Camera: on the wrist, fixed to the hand. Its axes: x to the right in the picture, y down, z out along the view.
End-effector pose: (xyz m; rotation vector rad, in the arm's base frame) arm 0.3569 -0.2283 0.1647 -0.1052 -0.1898 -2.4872
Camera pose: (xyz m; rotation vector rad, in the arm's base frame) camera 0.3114 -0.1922 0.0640 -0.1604 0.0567 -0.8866
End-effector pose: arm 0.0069 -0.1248 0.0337 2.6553 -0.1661 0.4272
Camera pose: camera -0.0039 -0.0226 0.0882 1.8116 -2.1981 0.8365
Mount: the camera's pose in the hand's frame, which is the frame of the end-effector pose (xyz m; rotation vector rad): 0.0026 -0.0672 -0.0949 -0.1014 0.0390 1.6120
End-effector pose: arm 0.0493 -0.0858 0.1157 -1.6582 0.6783 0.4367
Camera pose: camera 0.0869 -0.1724 0.1837 -0.8590 1.9700 1.5485
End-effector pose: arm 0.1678 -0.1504 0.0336 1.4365 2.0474 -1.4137
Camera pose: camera 0.1387 -0.0732 0.1156 2.1078 0.3829 -0.4929
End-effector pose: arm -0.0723 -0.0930 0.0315 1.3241 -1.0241 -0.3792
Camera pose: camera 0.0244 -0.0545 -0.0205 0.1181 -1.6506 0.7992
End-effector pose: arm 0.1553 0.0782 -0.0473 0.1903 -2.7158 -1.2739
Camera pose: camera 0.1732 -0.0364 -0.0388 -1.5445 -1.6626 -0.7261
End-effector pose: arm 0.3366 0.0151 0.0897 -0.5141 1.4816 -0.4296
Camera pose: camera 0.2447 -0.0474 0.1241 0.6764 1.4975 0.9051
